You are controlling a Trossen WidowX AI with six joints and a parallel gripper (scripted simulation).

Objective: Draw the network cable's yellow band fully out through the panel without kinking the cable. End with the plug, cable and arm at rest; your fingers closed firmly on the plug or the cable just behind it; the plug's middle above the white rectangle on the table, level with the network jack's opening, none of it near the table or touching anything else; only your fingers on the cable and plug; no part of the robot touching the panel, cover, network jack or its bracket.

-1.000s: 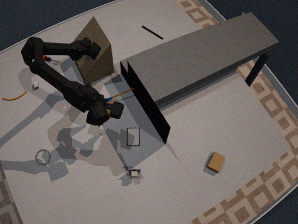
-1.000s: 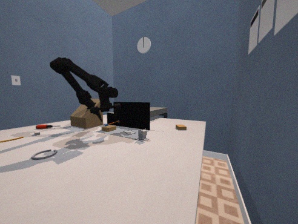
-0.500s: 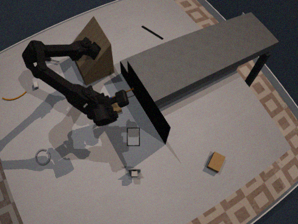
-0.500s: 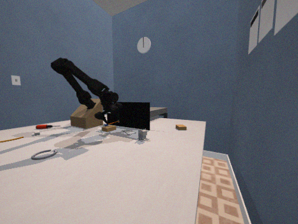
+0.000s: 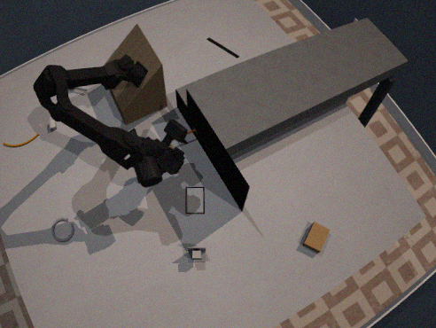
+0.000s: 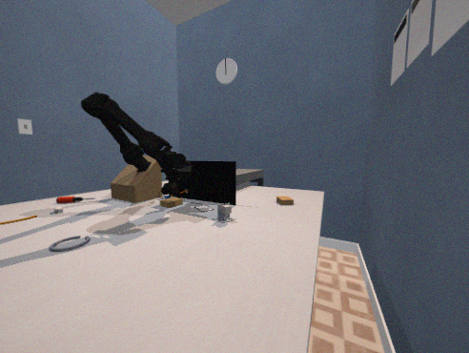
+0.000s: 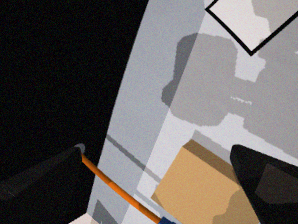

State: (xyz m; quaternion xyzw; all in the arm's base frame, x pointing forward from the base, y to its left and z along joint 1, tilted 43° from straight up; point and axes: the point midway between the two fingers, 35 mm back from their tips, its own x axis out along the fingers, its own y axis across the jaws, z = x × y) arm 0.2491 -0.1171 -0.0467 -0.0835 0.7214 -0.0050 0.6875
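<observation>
The tan block lies 80 mm below my hand, 40 mm behind it and 10 mm to the right of it. From my hand the other things lie so: blue plug (80 mm behind, 60 mm below); then network jack (270 mm ahead, 120 mm to the right, 50 mm below); then white rectangle (130 mm ahead, 90 mm below, 10 mm to the right).
</observation>
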